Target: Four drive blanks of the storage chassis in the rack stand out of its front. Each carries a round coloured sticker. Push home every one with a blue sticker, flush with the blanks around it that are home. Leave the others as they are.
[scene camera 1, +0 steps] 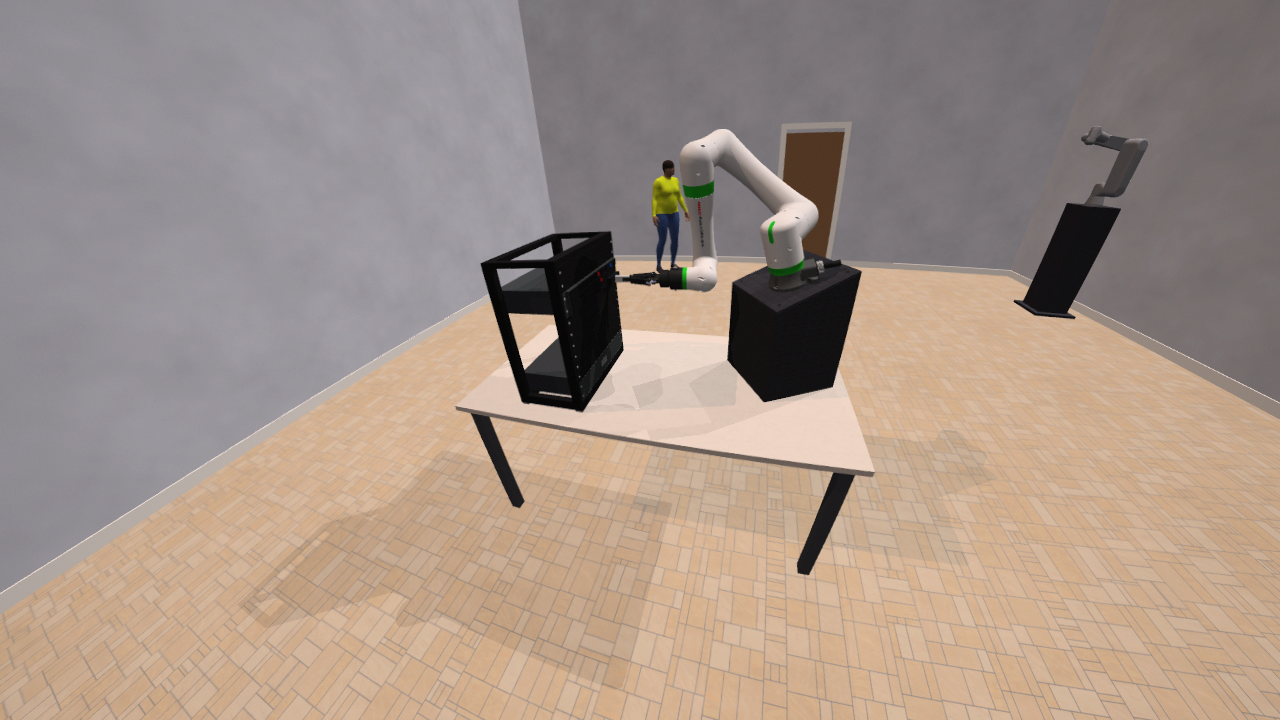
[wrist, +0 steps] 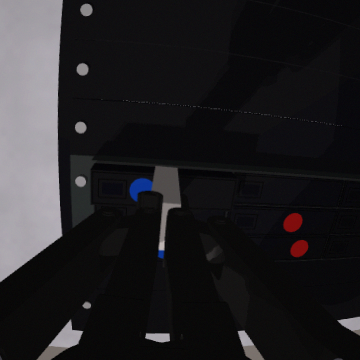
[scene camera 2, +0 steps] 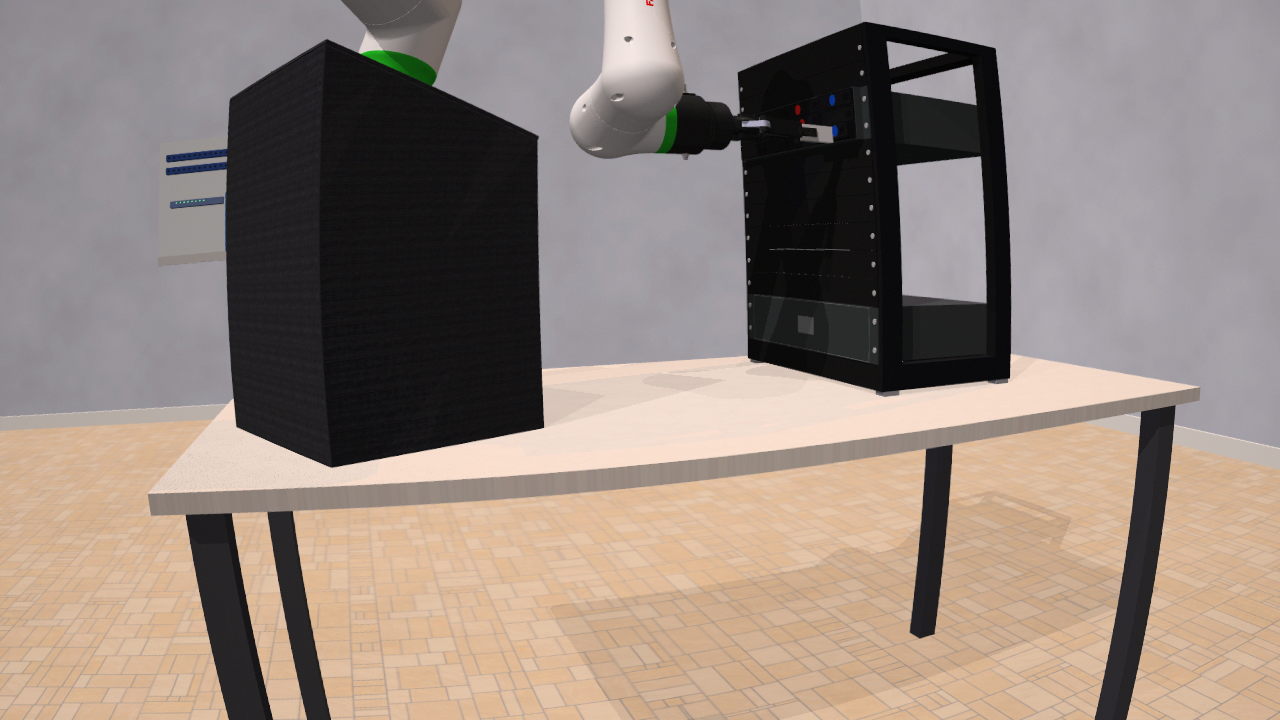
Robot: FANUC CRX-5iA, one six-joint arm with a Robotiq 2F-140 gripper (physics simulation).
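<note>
The black rack (scene camera 1: 563,331) (scene camera 2: 887,223) (wrist: 150,65) stands on the table, with the storage chassis in its upper part. The wrist view shows it upside down. My gripper (scene camera 1: 619,276) (scene camera 2: 832,133) (wrist: 164,184) is shut and empty, its pale tips in front of the lower blue-stickered blank (wrist: 210,192), beside its blue sticker (scene camera 2: 835,131) (wrist: 140,190). That blank appears to stand out; contact is unclear. The upper blue sticker (scene camera 2: 832,100) (wrist: 161,254) is mostly behind the fingers in the wrist view. Two red stickers, one (scene camera 2: 797,109) (wrist: 299,248) above the other (wrist: 292,222), sit on blanks to one side. Their depth is unclear.
The table (scene camera 1: 760,438) (scene camera 2: 626,456) carries the rack and the arm's black pedestal (scene camera 1: 787,349) (scene camera 2: 429,268). Another unit (scene camera 2: 814,326) fills the rack's bottom. A person (scene camera 1: 667,210) in a yellow top and a second grey arm (scene camera 1: 1118,165) on a stand are far behind.
</note>
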